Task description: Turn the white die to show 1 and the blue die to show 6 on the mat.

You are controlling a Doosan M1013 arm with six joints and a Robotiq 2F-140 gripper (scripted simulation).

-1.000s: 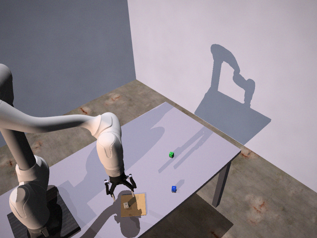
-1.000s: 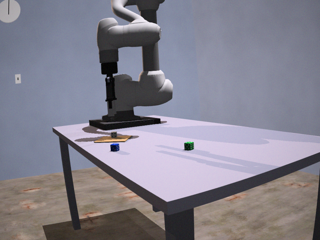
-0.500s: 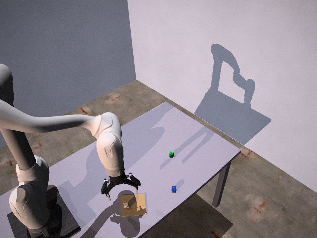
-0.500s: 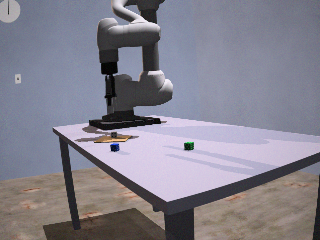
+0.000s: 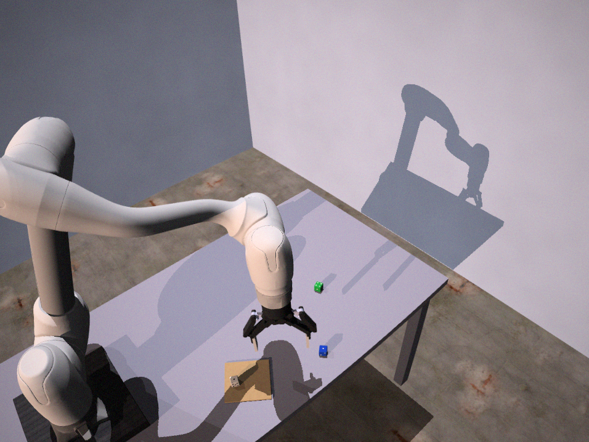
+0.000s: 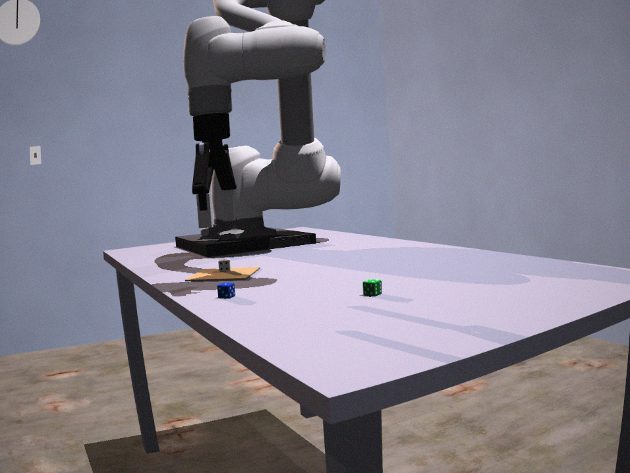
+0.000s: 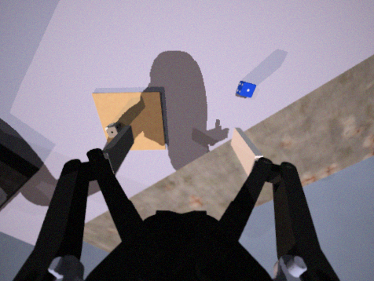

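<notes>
Right now the blue die is 130 mm ahead of my hand, 40 mm to the right of it and 120 mm below it. Also, from my hand: green die: 300 mm ahead, 160 mm to the left, 120 mm below; then white die: 150 mm behind, 60 mm to the left, 120 mm below; then tan mat: 110 mm behind, 40 mm to the left, 130 mm below.
</notes>
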